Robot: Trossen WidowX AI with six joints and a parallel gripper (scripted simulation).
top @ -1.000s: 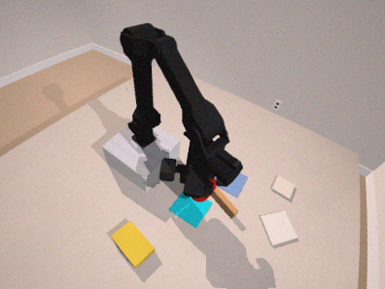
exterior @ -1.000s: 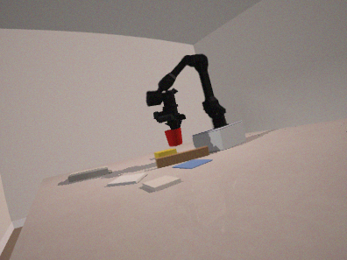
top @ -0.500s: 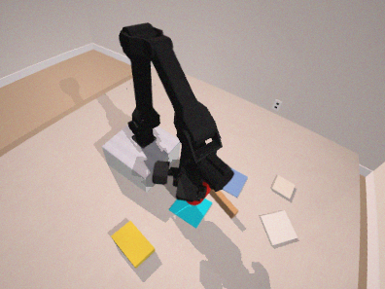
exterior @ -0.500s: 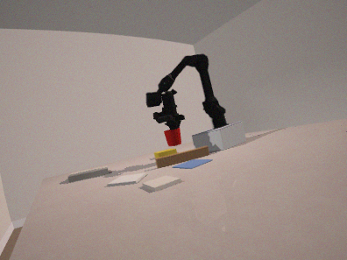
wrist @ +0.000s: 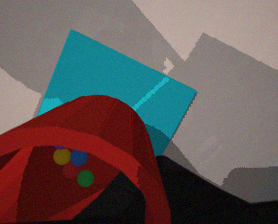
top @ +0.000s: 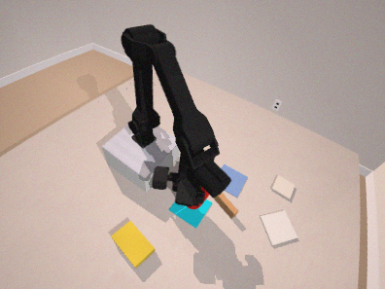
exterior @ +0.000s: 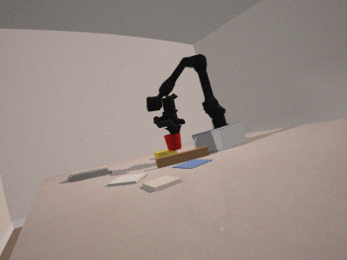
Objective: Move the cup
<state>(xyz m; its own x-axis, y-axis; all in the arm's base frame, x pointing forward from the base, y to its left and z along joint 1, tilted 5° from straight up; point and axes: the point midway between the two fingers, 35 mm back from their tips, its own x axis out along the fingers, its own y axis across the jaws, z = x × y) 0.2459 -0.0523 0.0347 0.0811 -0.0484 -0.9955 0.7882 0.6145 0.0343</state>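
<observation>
The cyan pad is 9 cm below my gripper tip, 2 cm to the left of it and 2 cm ahead of it. The rest, counted from my gripper tip: brown wooden bar (11 cm to the left, 7 cm below, 4 cm ahead); then red cup (2 cm to the left, 2 cm ahead).
</observation>
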